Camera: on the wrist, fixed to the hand. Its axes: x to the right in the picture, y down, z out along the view.
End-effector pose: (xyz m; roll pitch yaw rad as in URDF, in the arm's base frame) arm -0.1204 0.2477 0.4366 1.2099 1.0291 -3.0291
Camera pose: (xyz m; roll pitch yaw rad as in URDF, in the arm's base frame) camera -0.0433 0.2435 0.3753 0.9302 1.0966 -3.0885
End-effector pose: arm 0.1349 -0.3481 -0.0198 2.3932 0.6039 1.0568
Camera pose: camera 0.0511 -0.3043 -0.0477 2.2047 0.6538 1.1234
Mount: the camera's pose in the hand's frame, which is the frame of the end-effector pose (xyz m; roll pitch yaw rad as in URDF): 0.0133 -0.0861 -0.0462 -0.2277 -0.0013 -0.0734
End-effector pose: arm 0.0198 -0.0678 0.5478 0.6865 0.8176 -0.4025
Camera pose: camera -0.0471 -0.0799 0.4763 0.3929 0.8612 -0.4909
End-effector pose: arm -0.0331 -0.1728 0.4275 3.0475 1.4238 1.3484
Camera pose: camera -0.1122 -0.1145 0.4199 -2.9828 1.4141 1.8344
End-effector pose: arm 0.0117 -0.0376 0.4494 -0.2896 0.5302 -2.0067
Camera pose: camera -0.0757 0.0014 0.4257 -0.5570 0.5066 -2.0867
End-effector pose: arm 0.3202 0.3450 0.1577 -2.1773 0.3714 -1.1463
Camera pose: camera 0.3499 0.3062 0.2433 -2.3900 0.3115 -1.1012
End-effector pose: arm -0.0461 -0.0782 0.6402 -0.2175 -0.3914 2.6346
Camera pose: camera -0.0200 0.0149 0.6207 -0.4150 -0.4074 2.5568
